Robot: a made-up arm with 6 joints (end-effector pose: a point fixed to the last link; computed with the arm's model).
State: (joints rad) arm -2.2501 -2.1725 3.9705 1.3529 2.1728 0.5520
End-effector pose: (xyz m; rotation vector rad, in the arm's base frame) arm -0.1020 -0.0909 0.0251 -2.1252 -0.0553 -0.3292
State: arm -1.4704 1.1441 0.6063 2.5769 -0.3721 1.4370
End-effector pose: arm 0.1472 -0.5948 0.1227 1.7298 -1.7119 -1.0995
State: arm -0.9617 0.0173 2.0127 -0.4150 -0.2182 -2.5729
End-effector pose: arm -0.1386 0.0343 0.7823 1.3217 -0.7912 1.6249
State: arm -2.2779 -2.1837 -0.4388 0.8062 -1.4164 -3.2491
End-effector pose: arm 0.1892 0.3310 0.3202 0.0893 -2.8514 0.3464
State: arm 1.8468 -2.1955 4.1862 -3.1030 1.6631 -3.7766
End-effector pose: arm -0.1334 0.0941 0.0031 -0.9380 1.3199 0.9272
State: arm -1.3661 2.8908 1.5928 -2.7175 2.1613 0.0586
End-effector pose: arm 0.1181 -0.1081 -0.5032 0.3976 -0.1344 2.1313
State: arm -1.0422 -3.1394 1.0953 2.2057 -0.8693 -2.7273
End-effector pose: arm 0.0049 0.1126 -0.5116 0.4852 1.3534 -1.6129
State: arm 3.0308 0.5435 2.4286 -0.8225 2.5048 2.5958
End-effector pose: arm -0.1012 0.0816 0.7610 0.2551 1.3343 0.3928
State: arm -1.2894 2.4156 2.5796 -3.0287 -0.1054 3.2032
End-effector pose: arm 0.2523 -0.5049 -0.0282 -0.3233 -0.1184 -1.2893
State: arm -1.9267 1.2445 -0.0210 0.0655 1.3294 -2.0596
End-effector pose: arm -0.2327 -0.3317 -0.1107 1.2919 -1.8101 -1.0541
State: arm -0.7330 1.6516 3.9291 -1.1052 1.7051 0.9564
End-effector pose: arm 0.0609 -0.1170 0.4550 -0.8463 2.6541 0.5264
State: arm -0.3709 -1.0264 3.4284 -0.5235 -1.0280 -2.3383
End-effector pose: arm -0.3975 0.0591 -0.0470 -0.6990 -0.6157 2.2810
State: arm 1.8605 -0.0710 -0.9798 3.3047 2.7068 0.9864
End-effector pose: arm -0.1516 0.1534 0.1344 -1.0378 0.1264 -1.3102
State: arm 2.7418 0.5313 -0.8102 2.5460 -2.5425 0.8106
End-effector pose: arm -0.2972 0.0332 0.0509 -1.5680 -1.5321 -1.2686
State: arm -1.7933 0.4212 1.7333 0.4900 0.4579 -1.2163
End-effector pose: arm -0.1250 -0.1415 0.7724 -0.9493 -1.2496 -0.6239
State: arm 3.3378 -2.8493 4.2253 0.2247 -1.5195 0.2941
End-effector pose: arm -0.1725 0.0679 0.1380 1.0588 0.6609 -2.7957
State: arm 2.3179 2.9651 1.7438 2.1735 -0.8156 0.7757
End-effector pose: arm -0.2164 0.1479 -0.4588 1.6549 1.8322 -0.0856
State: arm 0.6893 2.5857 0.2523 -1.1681 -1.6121 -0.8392
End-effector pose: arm -0.1028 -0.1370 -0.3042 -0.2855 -1.8454 1.6707
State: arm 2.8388 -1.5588 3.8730 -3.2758 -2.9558 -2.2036
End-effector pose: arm 0.0085 -0.1094 -0.1201 1.6849 -0.8496 0.8644
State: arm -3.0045 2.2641 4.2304 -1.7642 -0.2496 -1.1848
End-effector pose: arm -0.1724 -0.0437 0.3307 0.0469 -1.0903 -0.1983
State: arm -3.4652 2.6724 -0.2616 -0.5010 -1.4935 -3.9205
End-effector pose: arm 0.2517 0.0107 -0.1451 0.7753 -1.5239 -0.1316
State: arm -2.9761 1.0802 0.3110 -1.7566 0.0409 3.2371
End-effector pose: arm -0.4395 -0.0927 -0.0473 0.6356 1.7326 -1.7436
